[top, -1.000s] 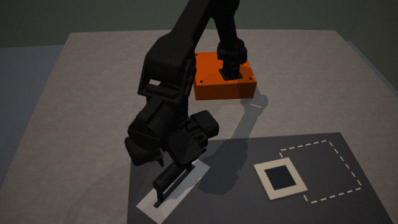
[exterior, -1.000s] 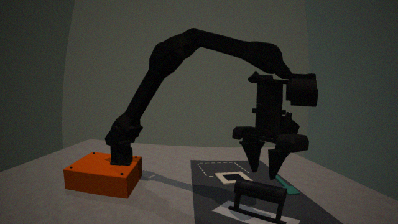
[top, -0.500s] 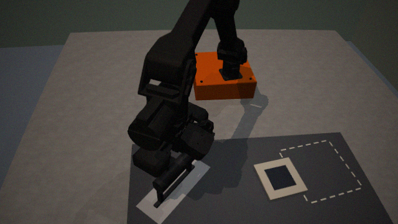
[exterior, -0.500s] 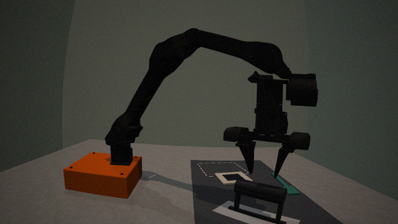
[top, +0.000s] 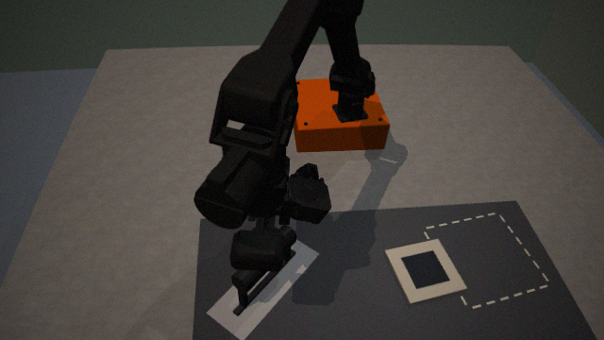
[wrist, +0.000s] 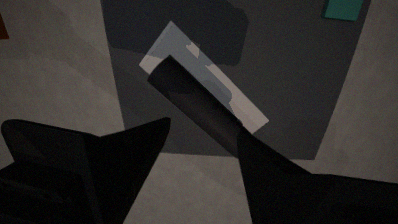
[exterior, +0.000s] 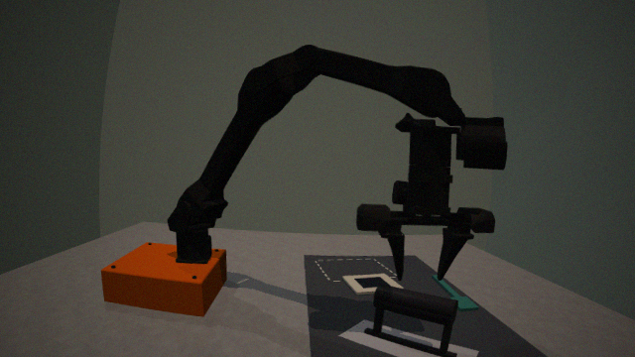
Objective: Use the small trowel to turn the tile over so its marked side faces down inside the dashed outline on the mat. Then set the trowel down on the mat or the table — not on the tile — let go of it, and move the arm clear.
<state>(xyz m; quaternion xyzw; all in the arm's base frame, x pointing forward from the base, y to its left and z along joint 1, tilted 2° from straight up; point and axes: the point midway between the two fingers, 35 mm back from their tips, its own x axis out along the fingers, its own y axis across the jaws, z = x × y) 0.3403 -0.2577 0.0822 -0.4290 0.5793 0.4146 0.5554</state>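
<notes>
The trowel is 10 mm behind my gripper tip, 20 mm to the left of it and 70 mm below it. The rest, counted from my gripper tip: tile 40 mm ahead, 270 mm to the left, 100 mm below; then flat teal strip 190 mm ahead, 160 mm to the left, 110 mm below; then dark mat 60 mm ahead, 200 mm to the left, 130 mm below.
</notes>
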